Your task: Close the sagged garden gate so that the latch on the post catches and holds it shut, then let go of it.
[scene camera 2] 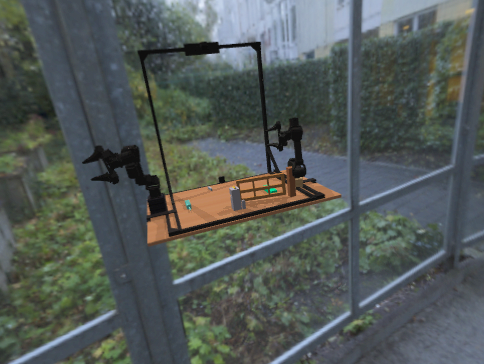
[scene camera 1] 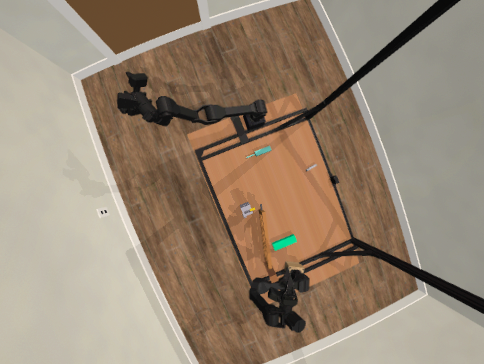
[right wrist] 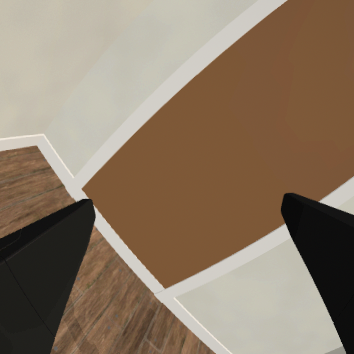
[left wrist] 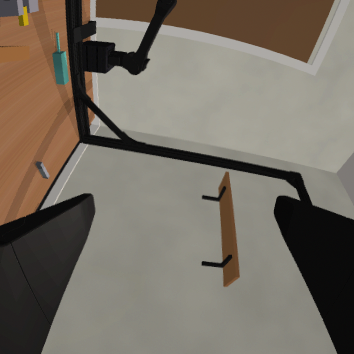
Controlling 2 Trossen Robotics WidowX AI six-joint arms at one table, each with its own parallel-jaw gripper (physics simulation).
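Pixels of known places: left gripper, between the fingertips: (scene camera 2: 266, 137) (scene camera 1: 288, 272) (left wrist: 186, 204); right gripper, between the fingertips: (scene camera 2: 86, 171) (scene camera 1: 125, 81) (right wrist: 189, 205); left arm's base, origin of its link: (scene camera 1: 295, 274); right arm's base, origin of its link: (scene camera 2: 155, 196) (scene camera 1: 254, 115) (left wrist: 110, 57).
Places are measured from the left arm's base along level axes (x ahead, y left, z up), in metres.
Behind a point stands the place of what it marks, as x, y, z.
The brown slatted gate (scene camera 1: 265, 239) {0.221, 0.240, 0.086} (scene camera 2: 254, 187) {0.254, 0.248, 0.021} stands upright, running from the brown hinge post (scene camera 2: 291, 182) {0.016, 0.184, 0.024} to beside the grey latch post (scene camera 1: 245, 210) {0.360, 0.372, 0.062} (scene camera 2: 235, 199) {0.352, 0.391, -0.003} (left wrist: 16, 7) {0.346, 0.336, 0.060}. A yellow piece (scene camera 1: 252, 209) {0.370, 0.334, 0.058} (scene camera 2: 235, 188) {0.355, 0.350, 0.055} (left wrist: 23, 16) {0.368, 0.331, 0.058} sits on the latch post. In scene camera 1 a small gap shows between it and the gate's free end; whether the latch holds is too small to tell. My left gripper (scene camera 2: 273, 136) {0.160, 0.165, 0.329} (left wrist: 186, 204) {0.160, 0.165, 0.329} is open and empty, raised above the hinge end. My right gripper (scene camera 2: 88, 170) {0.837, 0.956, 0.379} (right wrist: 189, 205) {0.837, 0.956, 0.379} is open and empty, away from the gate, beyond the table's left side.
A green block (scene camera 1: 284, 242) {0.182, 0.090, -0.043} (scene camera 2: 270, 190) {0.166, 0.144, -0.043} lies behind the gate. A teal tool (scene camera 1: 263, 151) {0.716, 0.310, -0.048} (scene camera 2: 188, 204) {0.699, 0.348, -0.048} (left wrist: 60, 67) {0.704, 0.310, -0.054} and a small grey piece (scene camera 1: 311, 167) {0.671, -0.009, -0.059} (scene camera 2: 210, 188) {0.662, 0.002, -0.063} (left wrist: 42, 170) {0.663, -0.011, -0.063} lie on the table. Black frame bars run along the table edges.
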